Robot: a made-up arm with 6 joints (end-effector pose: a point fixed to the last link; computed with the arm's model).
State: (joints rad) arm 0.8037 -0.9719 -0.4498 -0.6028 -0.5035 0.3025
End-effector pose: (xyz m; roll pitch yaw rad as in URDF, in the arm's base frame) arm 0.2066 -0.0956 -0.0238 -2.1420 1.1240 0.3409
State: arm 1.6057 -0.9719 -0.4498 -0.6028 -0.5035 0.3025
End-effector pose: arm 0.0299 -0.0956 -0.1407 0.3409 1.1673 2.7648
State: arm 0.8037 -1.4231 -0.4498 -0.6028 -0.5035 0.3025
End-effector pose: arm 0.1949 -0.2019 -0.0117 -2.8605 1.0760 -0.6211
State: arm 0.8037 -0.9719 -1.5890 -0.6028 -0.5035 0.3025
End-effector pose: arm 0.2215 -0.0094 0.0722 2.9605 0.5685 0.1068
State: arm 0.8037 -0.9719 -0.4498 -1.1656 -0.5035 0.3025
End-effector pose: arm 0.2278 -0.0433 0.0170 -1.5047 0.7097 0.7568
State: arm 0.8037 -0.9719 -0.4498 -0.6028 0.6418 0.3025
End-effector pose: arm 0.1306 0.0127 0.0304 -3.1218 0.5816 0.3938
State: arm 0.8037 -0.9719 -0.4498 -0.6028 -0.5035 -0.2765
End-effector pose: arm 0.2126 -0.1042 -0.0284 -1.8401 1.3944 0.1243
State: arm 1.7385 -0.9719 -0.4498 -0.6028 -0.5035 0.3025
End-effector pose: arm -0.0059 -0.0956 -0.1449 0.4376 1.0417 2.8514
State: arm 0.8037 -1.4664 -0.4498 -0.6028 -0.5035 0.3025
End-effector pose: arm 0.1921 -0.2115 -0.0088 -2.9115 1.0569 -0.6958
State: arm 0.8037 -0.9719 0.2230 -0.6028 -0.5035 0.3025
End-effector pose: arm 0.1502 -0.0973 -0.0799 -0.7992 1.1362 1.1772
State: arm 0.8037 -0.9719 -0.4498 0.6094 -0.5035 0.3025
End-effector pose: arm 0.1788 -0.2315 0.0106 2.0627 0.6437 -1.2728
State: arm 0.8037 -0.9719 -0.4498 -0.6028 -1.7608 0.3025
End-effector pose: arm 0.1266 -0.1708 -0.1334 0.2693 1.0785 1.7367
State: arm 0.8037 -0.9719 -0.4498 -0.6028 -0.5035 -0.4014
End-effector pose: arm 0.2131 -0.1064 -0.0296 -1.7497 1.4547 0.1051
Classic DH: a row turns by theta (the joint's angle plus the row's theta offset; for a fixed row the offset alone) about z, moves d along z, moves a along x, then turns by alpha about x. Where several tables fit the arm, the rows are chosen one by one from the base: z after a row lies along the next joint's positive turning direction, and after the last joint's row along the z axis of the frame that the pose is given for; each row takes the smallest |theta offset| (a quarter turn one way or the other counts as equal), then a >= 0, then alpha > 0; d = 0 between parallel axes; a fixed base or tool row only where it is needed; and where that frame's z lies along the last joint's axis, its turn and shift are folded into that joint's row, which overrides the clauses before.
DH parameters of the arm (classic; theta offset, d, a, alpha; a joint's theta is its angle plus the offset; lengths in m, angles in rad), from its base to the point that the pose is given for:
base (fixed): 0 0.1261 -0.0196 -1.5708
joint 1: 0 -0.1121 0.0249 1.5708
joint 2: 0 0.016 0.0091 -1.5708
joint 3: 1.3103 0.0156 -0.0275 -2.1173
joint 4: 0.7206 -0.0251 0.103 -1.2248
joint 5: 1.4016 -0.3891 0.073 -0.3922
joint 6: -1.341 0.2492 -0.0196 2.0668
tool (fixed): -1.4734 -0.0049 0 0

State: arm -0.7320 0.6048 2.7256 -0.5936 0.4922 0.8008
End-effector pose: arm -0.0631 0.0573 0.0719 -1.1852 0.4999 2.0803
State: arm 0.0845 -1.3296 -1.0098 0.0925 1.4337 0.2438
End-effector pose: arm 0.1371 -0.1743 0.0329 1.2087 0.0253 -0.0330
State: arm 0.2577 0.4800 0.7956 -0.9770 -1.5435 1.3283
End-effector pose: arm -0.1231 0.0996 0.0433 -0.5390 -0.2801 2.0382
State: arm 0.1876 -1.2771 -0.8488 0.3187 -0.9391 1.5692
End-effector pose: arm 0.1560 -0.2769 0.2123 2.2111 0.4068 -0.5656
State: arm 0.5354 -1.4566 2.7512 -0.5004 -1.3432 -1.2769
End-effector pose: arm 0.1720 0.1002 0.1164 -2.7964 -0.4695 -0.4382
